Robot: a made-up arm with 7 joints. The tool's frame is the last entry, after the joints.
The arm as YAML. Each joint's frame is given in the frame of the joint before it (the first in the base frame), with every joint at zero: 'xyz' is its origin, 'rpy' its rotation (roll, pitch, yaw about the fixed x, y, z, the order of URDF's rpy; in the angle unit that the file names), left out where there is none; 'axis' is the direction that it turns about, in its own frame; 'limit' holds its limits. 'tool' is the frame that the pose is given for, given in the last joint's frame.
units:
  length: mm
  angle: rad
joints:
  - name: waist
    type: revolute
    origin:
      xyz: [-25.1, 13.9, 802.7]
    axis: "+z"
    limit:
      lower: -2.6
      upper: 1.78
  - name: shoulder
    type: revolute
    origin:
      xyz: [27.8, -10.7, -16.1]
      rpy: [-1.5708, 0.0, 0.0]
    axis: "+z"
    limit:
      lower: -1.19
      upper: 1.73
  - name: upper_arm
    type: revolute
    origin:
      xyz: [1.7, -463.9, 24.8]
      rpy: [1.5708, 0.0, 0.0]
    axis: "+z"
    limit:
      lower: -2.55
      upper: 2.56
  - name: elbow
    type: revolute
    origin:
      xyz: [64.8, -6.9, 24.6]
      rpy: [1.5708, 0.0, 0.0]
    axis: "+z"
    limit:
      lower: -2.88
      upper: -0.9
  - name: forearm
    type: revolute
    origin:
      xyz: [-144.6, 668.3, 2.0]
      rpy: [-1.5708, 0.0, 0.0]
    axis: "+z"
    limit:
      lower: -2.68
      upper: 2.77
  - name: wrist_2
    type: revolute
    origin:
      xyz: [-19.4, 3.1, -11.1]
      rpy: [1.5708, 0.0, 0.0]
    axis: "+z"
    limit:
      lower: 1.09
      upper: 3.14
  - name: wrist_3
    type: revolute
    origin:
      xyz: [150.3, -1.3, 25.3]
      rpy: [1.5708, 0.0, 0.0]
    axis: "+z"
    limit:
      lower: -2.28
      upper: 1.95
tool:
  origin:
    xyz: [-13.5, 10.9, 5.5]
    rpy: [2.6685, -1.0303, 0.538]
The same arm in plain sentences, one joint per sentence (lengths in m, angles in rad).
The arm has seven revolute joints in a row. What follows holds with every joint at zero, and every direction is one of the base frame's.
Joint 1 is mounted 0.0251 m along -x and 0.0139 m along +y and 0.8027 m along +z from the base frame's origin and turns about +z, from -2.6000 to 1.7800 rad.
Joint 2 is mounted 0.0278 m along +x and 0.0107 m along -y and 0.0161 m along -z from joint 1 and turns about +y, from -1.1900 to 1.7300 rad.
Joint 3 is mounted 0.0017 m along +x and 0.0248 m along +y and 0.4639 m along +z from joint 2 and turns about +z, from -2.5500 to 2.5600 rad.
Joint 4 is mounted 0.0648 m along +x and 0.0069 m along -y and 0.0246 m along +z from joint 3 and turns about -y, from -2.8800 to -0.9000 rad.
Joint 5 is mounted 0.1446 m along -x and 0.0020 m along -y and 0.6683 m along +z from joint 4 and turns about +z, from -2.6800 to 2.7700 rad.
Joint 6 is mounted 0.0194 m along -x and 0.0031 m along +y and 0.0111 m along -z from joint 5 and turns about -y, from 1.0900 to 3.1400 rad.
Joint 7 is mounted 0.1503 m along +x and 0.0253 m along -y and 0.0013 m along -z from joint 6 and turns about -z, from -2.2800 to 1.9500 rad.
The tool frame, which is the frame that the pose is given for, is mounted 0.0135 m along -x and 0.0109 m along -y and 0.0055 m along -z from joint 7; its axes are the base frame's turned by roll -0.4731, pitch 1.0303 and yaw -0.5380 rad (as in URDF: about the fixed x, then y, then z).

